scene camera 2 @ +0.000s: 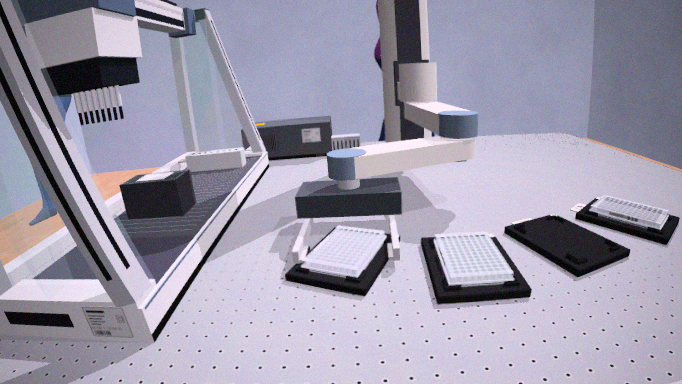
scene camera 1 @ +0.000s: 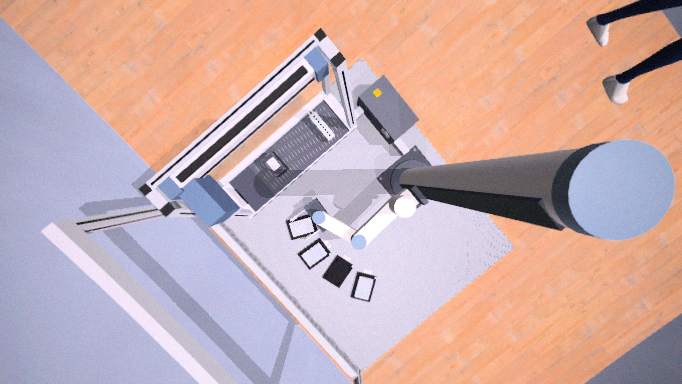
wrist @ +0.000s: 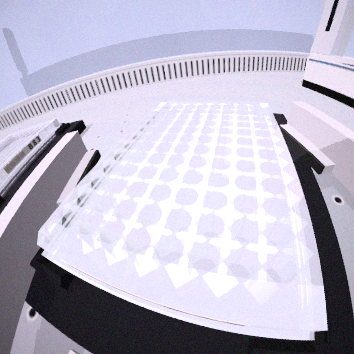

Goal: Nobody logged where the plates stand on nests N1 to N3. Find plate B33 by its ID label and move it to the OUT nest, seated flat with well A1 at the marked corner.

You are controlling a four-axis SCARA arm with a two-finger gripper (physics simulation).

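Places are measured from the arm's base along level axes (x ahead, y left, z up), in metres.
Where they show: gripper, between the fingertips: (scene camera 2: 345, 256) (scene camera 1: 297, 230) (wrist: 187, 125).
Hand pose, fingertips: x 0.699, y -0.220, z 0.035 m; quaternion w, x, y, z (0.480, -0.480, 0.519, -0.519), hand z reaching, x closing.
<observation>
After its pixels a point has its place.
Plate B33 (scene camera 1: 301, 227) @(y -0.218, x 0.671, z 0.038 m) (scene camera 2: 345, 250) @(y -0.220, x 0.682, z 0.036 m) (wrist: 200, 200) @(y -0.213, x 0.638, z 0.039 m) sits on the black nest (scene camera 2: 327, 285) @(y -0.246, x 0.748, z 0.020 m) (wrist: 95, 310) at the left end of the arc in scene camera 2. It looks seated flat. Its ID label is not readable now. My gripper (scene camera 2: 347, 249) @(y -0.220, x 0.699, z 0.035 m) (wrist: 187, 125) @(y -0.220, x 0.699, z 0.035 m) is open and low over it, one finger at each side. The left finger is very close to the plate; a narrow gap shows at the right finger. A neighbouring plate (scene camera 1: 314, 253) @(y -0.051, x 0.716, z 0.039 m) (scene camera 2: 474, 257) @(y -0.043, x 0.735, z 0.036 m) (wrist: 17, 152) @(y -0.085, x 0.715, z 0.038 m) carries a label that seems to read B83. The black nest (scene camera 1: 337, 271) @(y 0.126, x 0.689, z 0.025 m) (scene camera 2: 565, 245) @(y 0.118, x 0.712, z 0.025 m) beyond holds no plate.
Another plate (scene camera 1: 364, 287) @(y 0.303, x 0.627, z 0.039 m) (scene camera 2: 631, 211) @(y 0.303, x 0.644, z 0.037 m) sits on the far right nest in scene camera 2. The framed liquid handler with its black box (scene camera 1: 274, 164) @(y -0.569, x 0.528, z 0.133 m) (scene camera 2: 157, 195) @(y -0.558, x 0.565, z 0.105 m) stands to the left. A dark grey instrument (scene camera 1: 389, 110) @(y -0.391, x -0.112, z 0.128 m) (scene camera 2: 295, 137) @(y -0.368, x -0.035, z 0.085 m) stands behind. A person's legs show beyond the table.
</observation>
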